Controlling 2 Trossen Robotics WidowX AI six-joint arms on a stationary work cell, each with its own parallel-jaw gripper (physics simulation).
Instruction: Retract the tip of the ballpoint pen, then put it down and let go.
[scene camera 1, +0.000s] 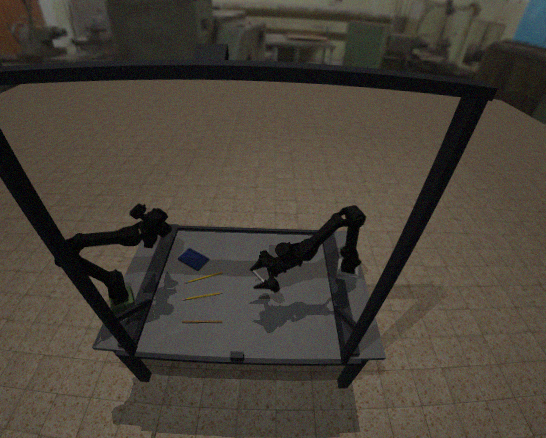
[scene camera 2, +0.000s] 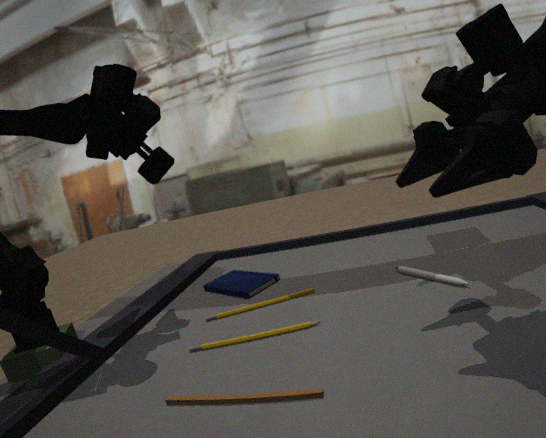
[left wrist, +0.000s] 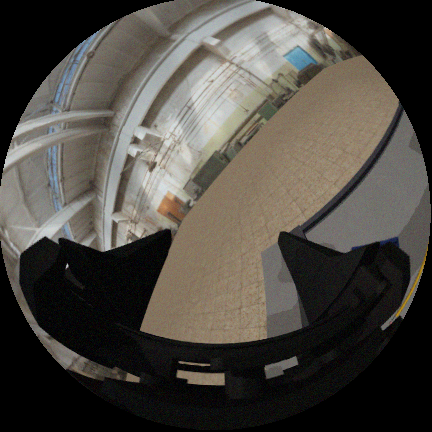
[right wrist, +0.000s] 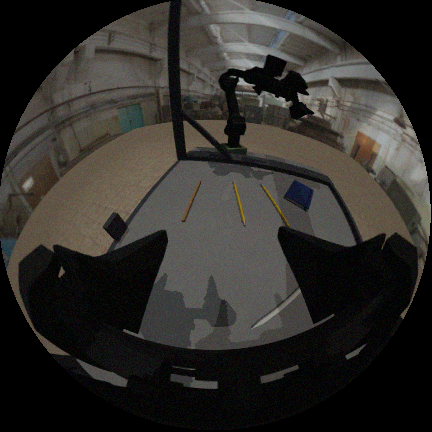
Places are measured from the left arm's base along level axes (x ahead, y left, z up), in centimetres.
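Where they show: left gripper, fingertip midpoint: (scene camera 2: 142, 147) (left wrist: 226, 236) (right wrist: 310, 103); right gripper, fingertip midpoint: (scene camera 1: 251, 278) (scene camera 2: 412, 189) (right wrist: 223, 234); left arm's base, link origin: (scene camera 1: 120, 297) (right wrist: 232, 145); right arm's base, link origin: (scene camera 1: 348, 268).
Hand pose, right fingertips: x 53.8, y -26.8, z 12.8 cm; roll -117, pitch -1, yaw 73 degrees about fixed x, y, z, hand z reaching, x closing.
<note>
Things, the pixels of their centre, and the offset from my right fingertips. Level surfaces: height alone.
- white ballpoint pen, body centre: (scene camera 2: 430, 275) (right wrist: 283, 304) (scene camera 1: 260, 277) dx +9.4, dy +9.7, dz -16.2 cm
- grey table top, surface height: dz -16.8 cm
- brown stick, body centre: (scene camera 2: 239, 399) (right wrist: 192, 197) (scene camera 1: 202, 321) dx -24.3, dy +0.6, dz -16.4 cm
- blue notebook, body centre: (scene camera 2: 240, 282) (right wrist: 300, 193) (scene camera 1: 193, 259) dx -15.8, dy +36.4, dz -16.2 cm
The white ballpoint pen (scene camera 1: 258, 275) (scene camera 2: 432, 276) (right wrist: 276, 310) lies on the grey table top (scene camera 1: 280, 345) (scene camera 2: 380, 360). In scene camera 2 its tapered end points right and its darker end left; I cannot tell whether the tip is out. My right gripper (scene camera 1: 253, 278) (scene camera 2: 416, 189) (right wrist: 223, 234) is open and empty, above the table near the pen. In the right wrist view its right-hand finger hides one end of the pen. My left gripper (left wrist: 226, 236) (right wrist: 310, 103) is open and empty, raised at the table's left side, away from the pen.
Two yellow pencils (scene camera 1: 204, 277) (scene camera 1: 202, 296) and a brown stick (scene camera 1: 202, 321) (scene camera 2: 245, 397) lie left of the pen in scene camera 1. A blue notebook (scene camera 1: 193, 259) (scene camera 2: 240, 283) (right wrist: 299, 194) lies behind them. A dark frame post (scene camera 1: 420, 215) rises at the right.
</note>
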